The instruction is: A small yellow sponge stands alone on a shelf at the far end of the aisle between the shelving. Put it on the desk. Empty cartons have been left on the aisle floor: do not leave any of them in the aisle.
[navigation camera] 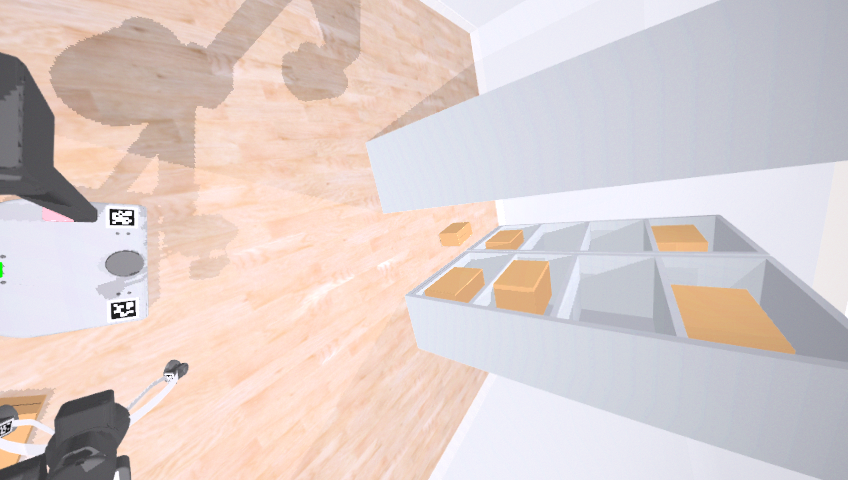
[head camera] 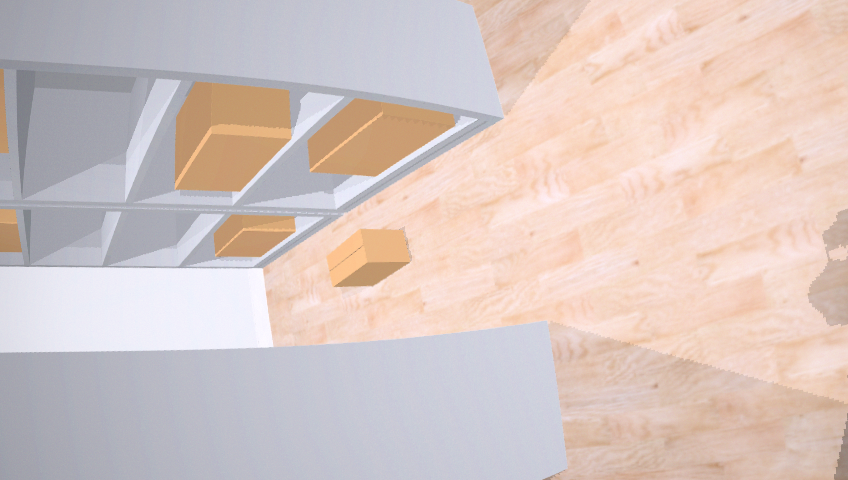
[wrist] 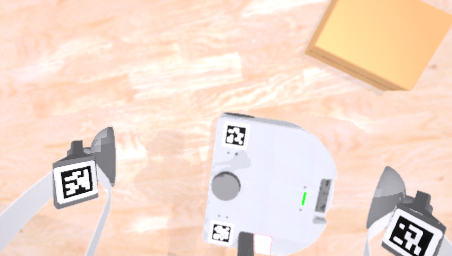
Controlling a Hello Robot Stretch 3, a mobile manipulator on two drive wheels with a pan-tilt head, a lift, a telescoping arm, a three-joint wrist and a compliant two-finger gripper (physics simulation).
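Seen in the pictures: gripper, between the fingertips: [navigation camera: 101, 388] [wrist: 240, 166]; robot's base, origin of its link: [navigation camera: 124, 261] [wrist: 232, 166].
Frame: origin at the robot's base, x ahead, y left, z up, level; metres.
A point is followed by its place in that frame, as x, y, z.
One carton [head camera: 371, 258] @[1.755, 0.100, 0.159] [navigation camera: 455, 233] @[1.755, 0.109, 0.166] lies on the floor near the end of the shelving. Another carton [wrist: 385, 40] @[-0.310, -0.397, 0.120] [navigation camera: 8, 459] @[-0.199, -0.460, 0.120] lies on the floor beside the robot's base, at the upper right of the wrist view and partly hidden behind the gripper in the navigation view. My gripper [wrist: 240, 166] @[-0.022, -0.188, 0.575] [navigation camera: 90, 393] @[-0.022, -0.188, 0.575] is wide open, with its fingers far apart. It points down over the base, and no object is between the fingertips. The yellow sponge and the desk do not show in these views.
An open-fronted shelving unit [head camera: 285, 209] @[2.168, -0.062, 0.293] [navigation camera: 452, 324] @[1.361, -0.491, 0.379] holds several boxes in its compartments. A second grey unit [head camera: 267, 410] @[1.082, 0.360, 0.853] [navigation camera: 535, 130] @[1.041, 0.481, 0.985] stands opposite with its plain side showing. The robot's white base [navigation camera: 65, 285] @[-0.100, -0.048, 0.160] [wrist: 270, 155] @[-0.092, -0.095, 0.160] is at the left of the navigation view. White walls stand behind the units.
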